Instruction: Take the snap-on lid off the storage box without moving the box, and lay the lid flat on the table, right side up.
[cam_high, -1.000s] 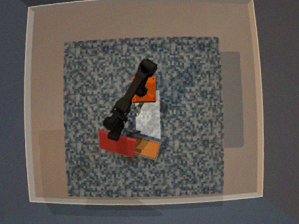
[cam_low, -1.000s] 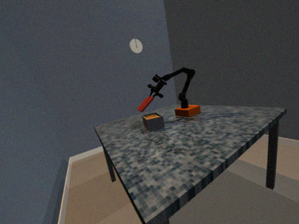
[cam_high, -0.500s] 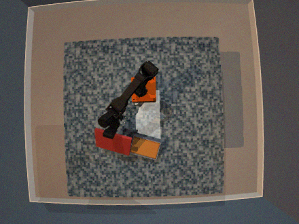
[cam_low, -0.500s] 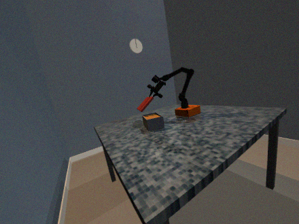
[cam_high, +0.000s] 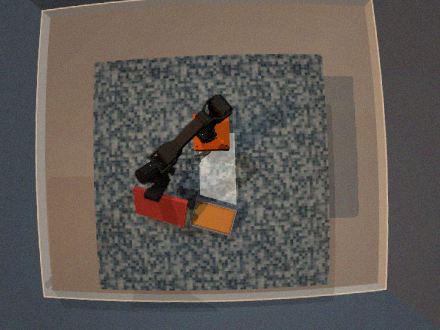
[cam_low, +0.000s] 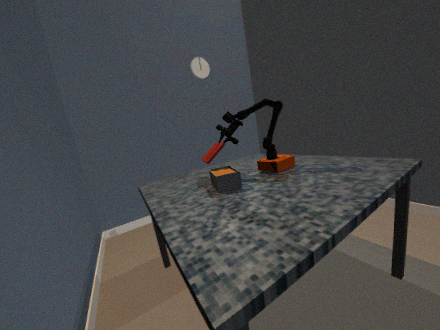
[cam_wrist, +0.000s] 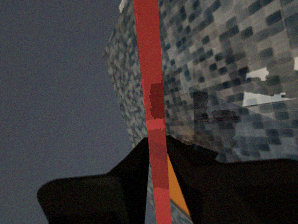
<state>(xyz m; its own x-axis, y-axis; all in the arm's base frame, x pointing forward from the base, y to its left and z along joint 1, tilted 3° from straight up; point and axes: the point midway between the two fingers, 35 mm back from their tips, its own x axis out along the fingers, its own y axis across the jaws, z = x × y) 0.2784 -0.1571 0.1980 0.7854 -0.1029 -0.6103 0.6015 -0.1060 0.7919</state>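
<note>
My gripper tip is now 7 cm short of the lid, 5 cm above it and 1 cm to the left of it. From my gripper tip the other things lie so: storage box: 24 cm to the left, 18 cm below, 10 cm ahead.
</note>
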